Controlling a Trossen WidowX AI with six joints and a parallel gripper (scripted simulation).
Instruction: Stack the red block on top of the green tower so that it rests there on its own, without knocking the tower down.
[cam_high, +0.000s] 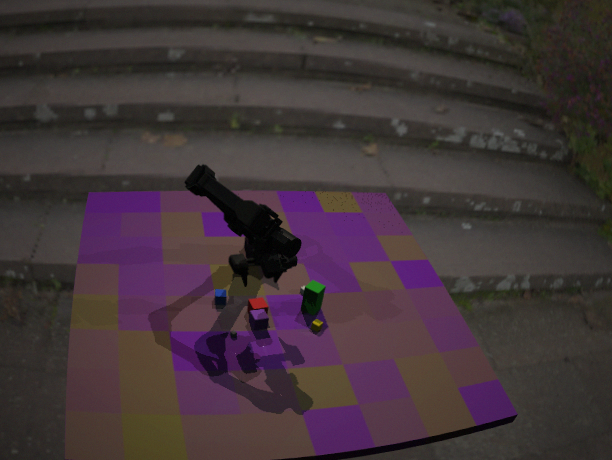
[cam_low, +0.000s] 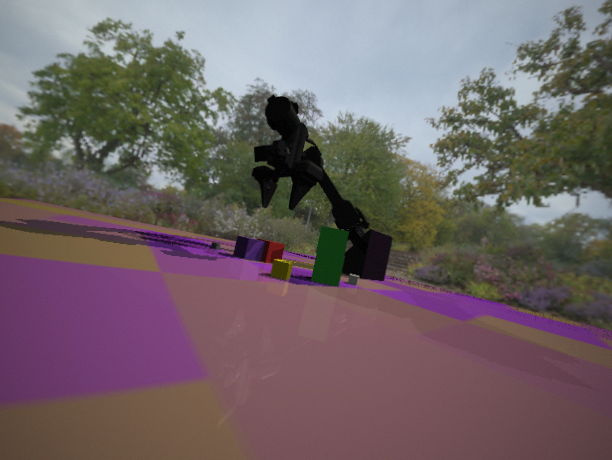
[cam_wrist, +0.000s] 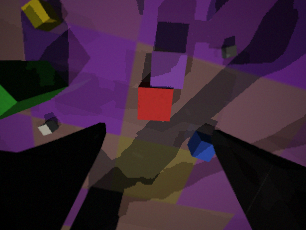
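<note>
The red block is 100 mm below my gripper tip. Round my gripper tip: blue block: 110 mm below, 100 mm to the right, 80 mm behind; then purple block: 100 mm below, 40 mm ahead, 10 mm to the right; then tiny dark cube: 120 mm below, 90 mm to the right, 80 mm ahead.
</note>
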